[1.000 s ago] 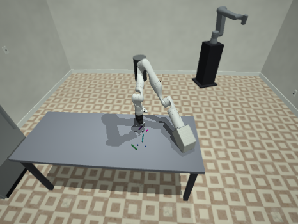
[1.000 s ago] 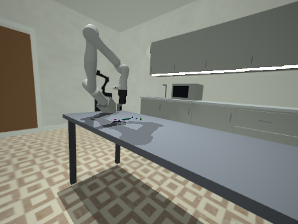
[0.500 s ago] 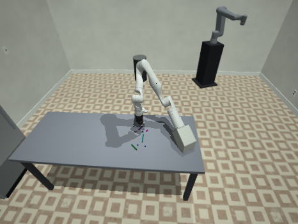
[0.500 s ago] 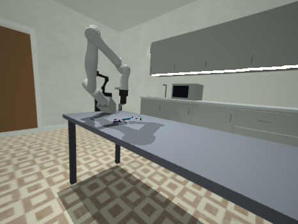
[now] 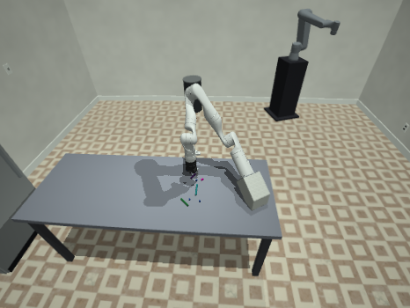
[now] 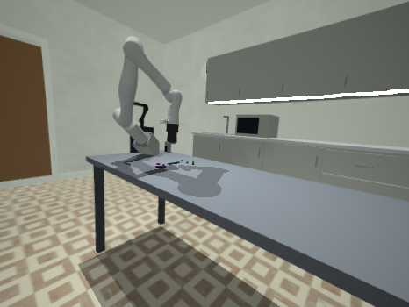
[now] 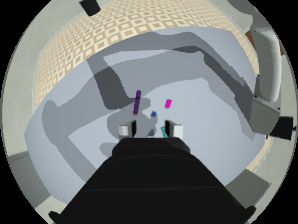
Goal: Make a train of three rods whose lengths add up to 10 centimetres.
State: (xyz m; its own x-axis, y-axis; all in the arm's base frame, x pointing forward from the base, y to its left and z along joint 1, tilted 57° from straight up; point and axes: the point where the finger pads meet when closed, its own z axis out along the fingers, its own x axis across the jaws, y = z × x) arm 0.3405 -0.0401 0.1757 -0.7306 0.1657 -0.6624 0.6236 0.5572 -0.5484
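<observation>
Right now the green rod is 11 cm ahead of my hand, 17 cm to the left of it and 10 cm below it. The rest, counted from my hand: magenta rod 6 cm behind, 1 cm to the right, 10 cm below; then turquoise rod 8 cm to the left, 10 cm below; then purple rod 1 cm behind, 6 cm to the right, 10 cm below.
</observation>
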